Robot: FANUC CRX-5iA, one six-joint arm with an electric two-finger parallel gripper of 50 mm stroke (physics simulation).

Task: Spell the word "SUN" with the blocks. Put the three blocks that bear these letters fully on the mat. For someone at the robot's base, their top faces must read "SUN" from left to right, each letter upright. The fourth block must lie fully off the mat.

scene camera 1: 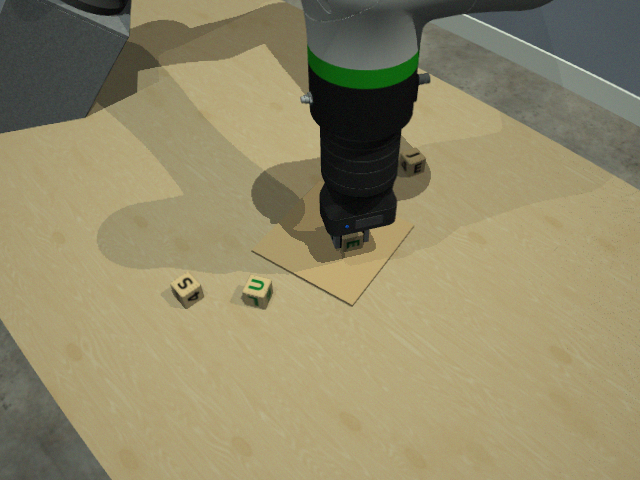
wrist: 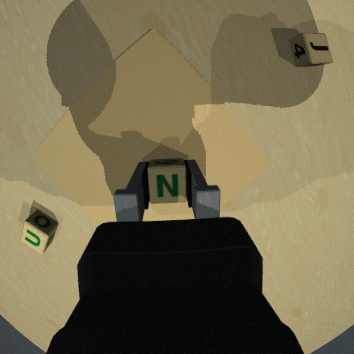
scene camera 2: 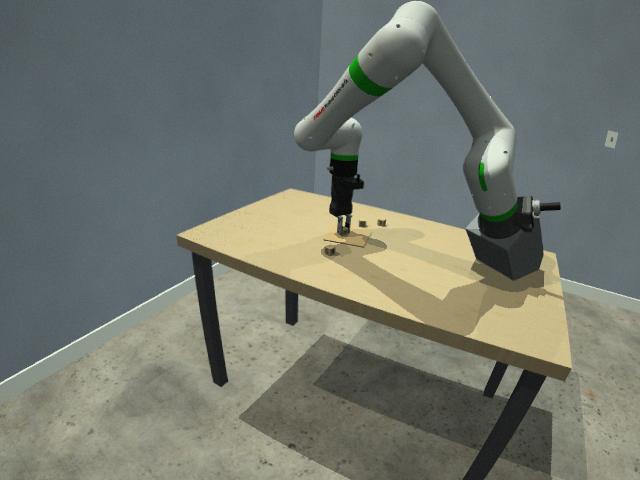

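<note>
My gripper (scene camera 1: pixel 352 240) (scene camera 2: pixel 343 231) (wrist: pixel 166 174) points down and is shut on the N block (scene camera 1: pixel 353 243) (scene camera 2: pixel 344 230) (wrist: pixel 167 185), with a finger on either side. The block is at the mat (scene camera 1: pixel 351 284) (scene camera 2: pixel 361 240) (wrist: pixel 240 150); its green N reads upright in the wrist view, and its top is hidden in scene camera 1. The U block (scene camera 1: pixel 257 291) (scene camera 2: pixel 362 223) (wrist: pixel 39 237) lies off the mat, its green U up and slightly turned. The S block (scene camera 1: pixel 187 290) (scene camera 2: pixel 381 222) lies beyond it, black S up.
The J block (scene camera 1: pixel 413 162) (scene camera 2: pixel 329 250) (wrist: pixel 312 49) lies off the mat on the opposite side, its black J sideways in the wrist view. The grey robot base (scene camera 1: pixel 56 67) (scene camera 2: pixel 509 250) stands on the wooden table (scene camera 1: pixel 310 387) (scene camera 2: pixel 268 222). Arm shadows cross the mat.
</note>
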